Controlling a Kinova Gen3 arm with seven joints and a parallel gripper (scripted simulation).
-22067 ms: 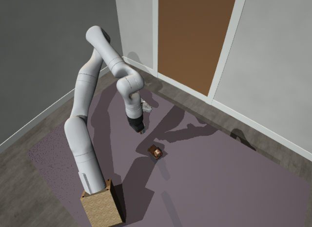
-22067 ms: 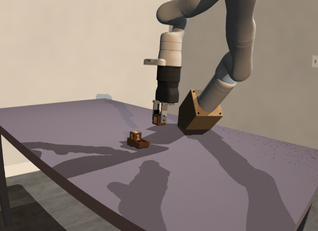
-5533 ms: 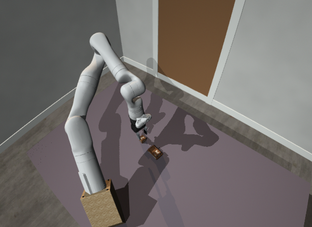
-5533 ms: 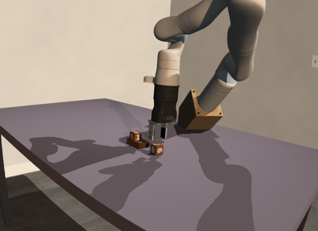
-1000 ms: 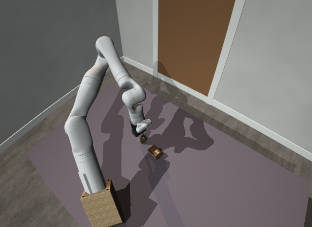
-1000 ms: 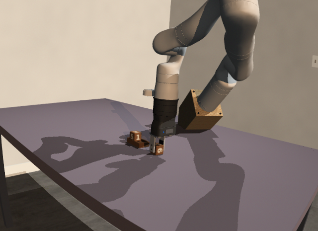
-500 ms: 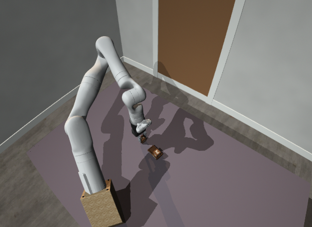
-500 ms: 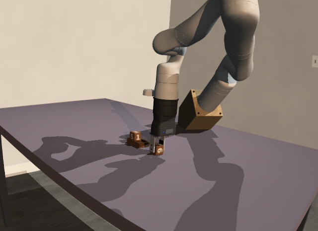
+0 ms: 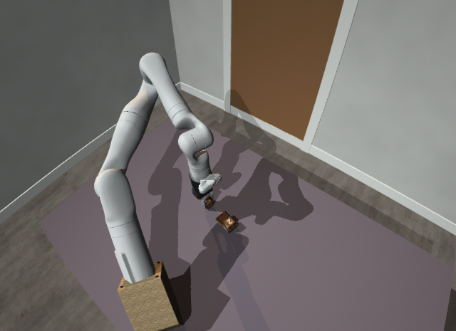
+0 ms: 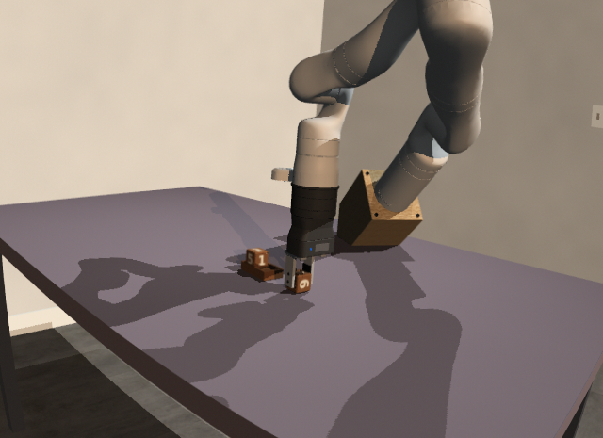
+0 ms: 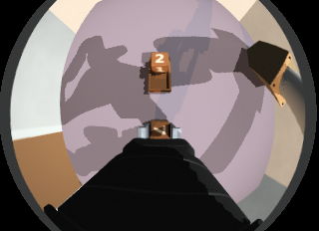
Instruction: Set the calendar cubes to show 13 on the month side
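My gripper is now 11 cm to the left of the tray and 2 cm above it.
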